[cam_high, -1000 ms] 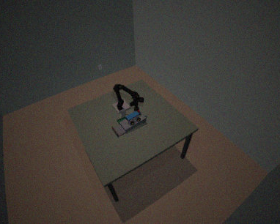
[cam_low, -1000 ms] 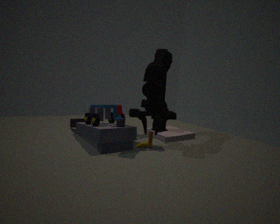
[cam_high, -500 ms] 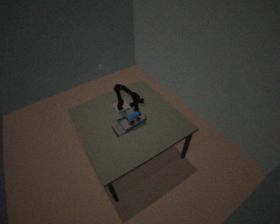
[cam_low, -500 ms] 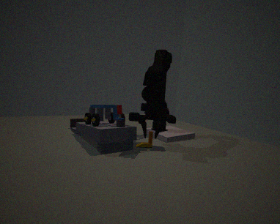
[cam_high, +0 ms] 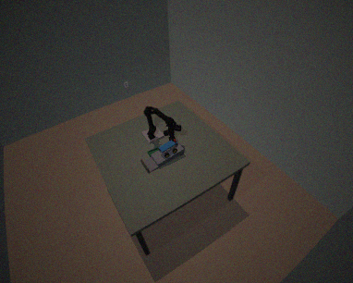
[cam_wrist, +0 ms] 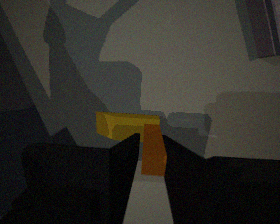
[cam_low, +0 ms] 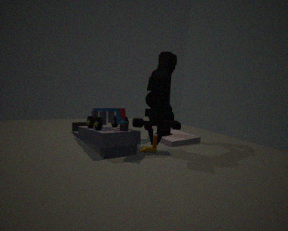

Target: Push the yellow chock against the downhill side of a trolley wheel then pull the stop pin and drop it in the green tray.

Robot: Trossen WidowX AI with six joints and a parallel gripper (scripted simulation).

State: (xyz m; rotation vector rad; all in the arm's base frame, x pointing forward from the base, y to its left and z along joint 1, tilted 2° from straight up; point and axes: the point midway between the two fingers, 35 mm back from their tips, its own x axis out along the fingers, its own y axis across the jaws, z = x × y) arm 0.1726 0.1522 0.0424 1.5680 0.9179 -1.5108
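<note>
My gripper tip is 130 mm short of the red-headed stop pin, 100 mm below it and 30 mm to the left of it. The rest, counted from my gripper tip: yellow chock 20 mm ahead, 10 mm to the right, 10 mm below; then grey ramp 150 mm ahead, 140 mm to the right, 20 mm above; then blue trolley 150 mm ahead, 140 mm to the right, 80 mm above.
</note>
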